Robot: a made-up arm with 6 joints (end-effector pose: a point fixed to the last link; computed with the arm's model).
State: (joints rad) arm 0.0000 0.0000 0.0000 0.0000 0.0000 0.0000
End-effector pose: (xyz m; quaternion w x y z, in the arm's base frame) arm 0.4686 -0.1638 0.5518 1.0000 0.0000 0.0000 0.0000
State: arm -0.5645 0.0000 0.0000 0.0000 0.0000 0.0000
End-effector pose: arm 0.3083 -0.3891 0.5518 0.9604 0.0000 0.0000 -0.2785
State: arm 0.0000 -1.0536 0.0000 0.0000 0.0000 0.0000
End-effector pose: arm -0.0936 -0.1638 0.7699 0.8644 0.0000 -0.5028 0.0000
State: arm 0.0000 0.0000 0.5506 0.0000 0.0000 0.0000
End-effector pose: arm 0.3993 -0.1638 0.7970 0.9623 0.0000 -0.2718 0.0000
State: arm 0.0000 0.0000 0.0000 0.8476 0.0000 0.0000
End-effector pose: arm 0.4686 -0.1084 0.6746 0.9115 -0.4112 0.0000 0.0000
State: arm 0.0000 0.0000 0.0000 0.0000 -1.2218 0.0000
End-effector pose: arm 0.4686 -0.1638 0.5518 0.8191 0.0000 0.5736 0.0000
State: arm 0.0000 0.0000 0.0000 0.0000 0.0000 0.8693
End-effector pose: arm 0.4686 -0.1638 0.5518 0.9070 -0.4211 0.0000 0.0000
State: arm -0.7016 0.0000 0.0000 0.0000 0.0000 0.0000
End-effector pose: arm 0.2522 -0.4276 0.5518 0.9391 0.0000 0.0000 -0.3436
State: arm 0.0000 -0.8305 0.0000 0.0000 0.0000 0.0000
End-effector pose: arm 0.0397 -0.1638 0.7759 0.9150 0.0000 -0.4034 0.0000
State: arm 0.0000 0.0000 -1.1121 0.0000 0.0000 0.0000
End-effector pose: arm 0.2075 -0.1638 0.1316 0.8493 0.0000 0.5278 0.0000
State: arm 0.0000 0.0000 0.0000 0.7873 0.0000 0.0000
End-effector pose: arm 0.4686 -0.1156 0.6678 0.9235 -0.3836 0.0000 0.0000
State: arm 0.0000 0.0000 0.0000 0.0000 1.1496 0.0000
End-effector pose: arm 0.4686 -0.1638 0.5518 0.8393 0.0000 -0.5437 0.0000
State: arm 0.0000 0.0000 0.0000 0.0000 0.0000 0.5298
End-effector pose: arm 0.4686 -0.1638 0.5518 0.9651 -0.2618 0.0000 0.0000
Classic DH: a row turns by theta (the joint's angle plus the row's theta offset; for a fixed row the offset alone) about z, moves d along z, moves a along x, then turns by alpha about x. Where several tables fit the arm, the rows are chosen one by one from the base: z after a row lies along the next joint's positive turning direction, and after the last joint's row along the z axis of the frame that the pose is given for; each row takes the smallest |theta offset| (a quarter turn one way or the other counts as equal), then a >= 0, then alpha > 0; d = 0 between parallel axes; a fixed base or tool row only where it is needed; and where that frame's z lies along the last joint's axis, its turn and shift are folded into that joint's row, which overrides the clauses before.
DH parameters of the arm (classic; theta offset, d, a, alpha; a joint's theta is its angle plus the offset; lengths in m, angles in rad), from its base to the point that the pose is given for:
joint 1: 0 0.1775 0 -1.5708
joint 2: -1.5708 0 0.3743 3.1416
joint 3: 0 0 0 -1.5708
joint 4: 0 -0.4686 0 1.5708
joint 5: 0 0.1638 0 -1.5708
joint 6: 1.5708 0 0 1.5708
tool (fixed): -1.5708 0 0 0

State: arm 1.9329 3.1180 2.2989 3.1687 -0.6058 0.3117
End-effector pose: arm -0.2685 0.2465 -0.5421 0.1788 0.5364 0.8213 0.0764
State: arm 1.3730 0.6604 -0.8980 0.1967 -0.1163 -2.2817
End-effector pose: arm 0.2101 0.2306 0.0049 0.6754 0.2119 0.6483 -0.2804
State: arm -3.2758 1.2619 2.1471 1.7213 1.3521 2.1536
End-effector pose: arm -0.5265 0.0463 0.7565 0.3977 0.3913 -0.6282 -0.5423
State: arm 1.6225 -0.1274 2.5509 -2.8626 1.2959 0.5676
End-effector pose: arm -0.1342 -0.4541 0.7985 0.3037 -0.7319 -0.3368 -0.5086
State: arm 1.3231 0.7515 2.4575 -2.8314 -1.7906 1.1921
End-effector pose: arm -0.0919 0.2728 0.9221 0.4732 -0.1498 0.5684 -0.6562
